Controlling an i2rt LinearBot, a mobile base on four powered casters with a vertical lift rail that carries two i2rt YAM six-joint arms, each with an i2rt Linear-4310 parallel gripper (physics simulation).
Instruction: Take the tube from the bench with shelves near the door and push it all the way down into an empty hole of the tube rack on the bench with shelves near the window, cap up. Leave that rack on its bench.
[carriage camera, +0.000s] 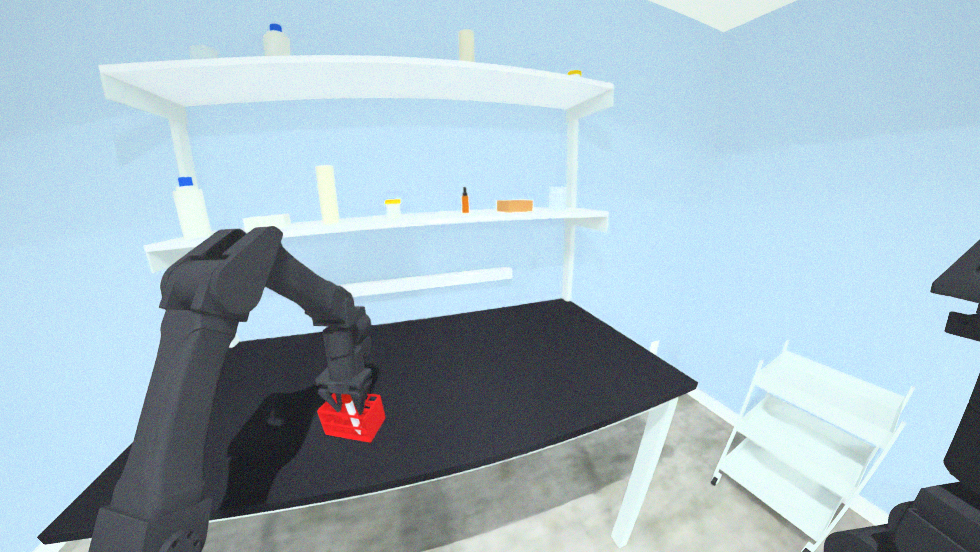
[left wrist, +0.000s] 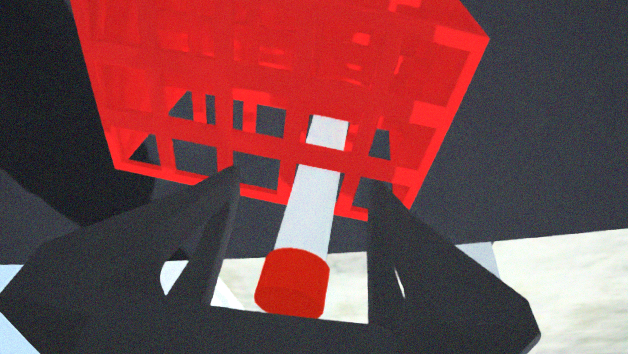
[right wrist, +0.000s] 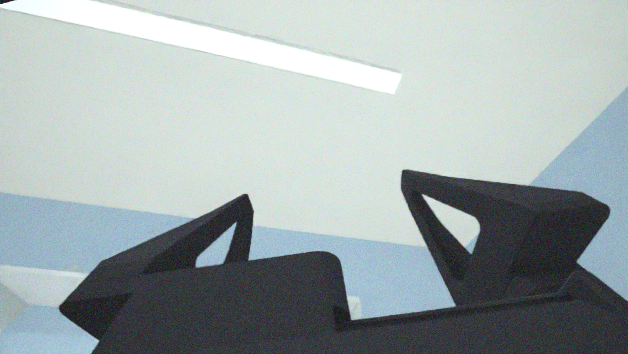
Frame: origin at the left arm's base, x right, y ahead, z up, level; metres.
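Seen in the pictures: left gripper, between the fingertips: (carriage camera: 350, 412) (left wrist: 304, 186); right gripper, between the fingertips: (right wrist: 324, 190).
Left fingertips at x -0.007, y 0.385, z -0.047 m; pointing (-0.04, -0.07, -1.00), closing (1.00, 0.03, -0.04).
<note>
Offsets run from my left fingertips to a thing's top centre. "pt": to the spot under its first point. Level surfaces: height alone.
The tube {dz +0.049, dx +0.004, dy +0.001 m} (carriage camera: 351, 409) (left wrist: 307, 212), white with a red cap {dz +0.049, dx +0.003, dy -0.001 m} (left wrist: 292, 282), stands cap up in a hole of the red tube rack {dz +0.000, dx -0.018, dy +0.029 m} (carriage camera: 333, 423) (left wrist: 260, 145). The rack sits on the black bench top {dz -0.074 m} (carriage camera: 480, 384). Several other holes of the rack look empty in the left wrist view. My left gripper (carriage camera: 347, 405) (left wrist: 304, 186) points down over the rack, part open, with one finger on each side of the tube and gaps between them and it. My right gripper (right wrist: 324, 190) is wide open and empty, pointing up toward the ceiling, away from the bench.
Two white shelves (carriage camera: 356, 78) (carriage camera: 425, 222) above the bench hold bottles, jars and boxes, including an orange box {pt dz +0.406, dx +0.383, dy +0.568 m} (carriage camera: 514, 205) and a blue-capped bottle {pt dz +0.457, dx -0.565, dy +0.210 m} (carriage camera: 192, 212). A white cart (carriage camera: 822, 387) stands on the floor right of the bench. A ceiling lamp (right wrist: 250, 47) shows in the right wrist view.
</note>
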